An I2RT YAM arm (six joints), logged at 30 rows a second.
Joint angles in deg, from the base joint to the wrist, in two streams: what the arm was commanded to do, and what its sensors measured. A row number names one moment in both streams.
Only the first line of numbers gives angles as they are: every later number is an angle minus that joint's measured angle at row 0.
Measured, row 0:
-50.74, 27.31, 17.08, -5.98, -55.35, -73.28
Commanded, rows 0 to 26:
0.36, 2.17, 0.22, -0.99, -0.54, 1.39
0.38, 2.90, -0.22, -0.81, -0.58, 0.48
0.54, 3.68, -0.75, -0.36, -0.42, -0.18
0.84, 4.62, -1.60, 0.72, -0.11, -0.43
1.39, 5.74, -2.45, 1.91, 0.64, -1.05
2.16, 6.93, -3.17, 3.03, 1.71, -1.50
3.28, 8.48, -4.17, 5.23, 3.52, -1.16
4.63, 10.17, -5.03, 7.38, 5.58, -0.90
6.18, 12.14, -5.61, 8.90, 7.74, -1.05
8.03, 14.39, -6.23, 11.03, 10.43, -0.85
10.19, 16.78, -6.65, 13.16, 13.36, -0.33
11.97, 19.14, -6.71, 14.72, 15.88, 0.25
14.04, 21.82, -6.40, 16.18, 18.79, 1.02
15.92, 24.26, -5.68, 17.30, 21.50, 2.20
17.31, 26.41, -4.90, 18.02, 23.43, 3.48
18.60, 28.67, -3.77, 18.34, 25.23, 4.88
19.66, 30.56, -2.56, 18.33, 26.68, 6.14
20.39, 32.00, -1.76, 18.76, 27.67, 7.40
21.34, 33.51, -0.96, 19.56, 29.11, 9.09
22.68, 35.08, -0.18, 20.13, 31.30, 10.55
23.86, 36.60, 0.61, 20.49, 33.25, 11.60
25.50, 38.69, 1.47, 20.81, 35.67, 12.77
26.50, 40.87, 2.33, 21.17, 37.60, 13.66
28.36, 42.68, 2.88, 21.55, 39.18, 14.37
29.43, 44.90, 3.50, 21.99, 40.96, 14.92
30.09, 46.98, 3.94, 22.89, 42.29, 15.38
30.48, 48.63, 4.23, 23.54, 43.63, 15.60
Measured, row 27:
28.96, 45.38, 3.04, 21.01, 36.02, 11.46
